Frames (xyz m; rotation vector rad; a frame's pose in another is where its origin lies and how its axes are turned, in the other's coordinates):
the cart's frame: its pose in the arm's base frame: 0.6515 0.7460 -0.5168 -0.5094 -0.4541 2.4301
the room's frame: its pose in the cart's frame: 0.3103 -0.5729 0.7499 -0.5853 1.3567 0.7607
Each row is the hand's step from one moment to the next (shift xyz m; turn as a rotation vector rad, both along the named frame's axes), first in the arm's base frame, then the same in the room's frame.
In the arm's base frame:
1: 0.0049 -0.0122 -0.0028 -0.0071 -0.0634 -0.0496
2: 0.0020 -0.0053 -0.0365 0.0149 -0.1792 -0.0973
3: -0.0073 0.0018 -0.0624 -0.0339 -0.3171 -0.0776
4: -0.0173 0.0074 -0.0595 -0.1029 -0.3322 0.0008
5: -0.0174 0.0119 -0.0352 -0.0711 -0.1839 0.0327
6: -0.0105 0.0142 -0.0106 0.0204 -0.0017 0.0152
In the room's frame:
1: 0.0029 0.0131 -0.0009 0.0363 0.0617 0.0375
2: 0.0340 0.0068 0.0126 0.0750 0.1809 0.0586
3: 0.0557 -0.0013 0.0291 0.0237 0.3030 0.1238
4: 0.0501 -0.0092 0.0360 -0.0750 0.2991 0.1609
5: 0.0280 -0.0144 0.0263 -0.0765 0.1612 0.0901
6: 0.0078 -0.0159 0.0105 -0.0072 0.0059 -0.0237

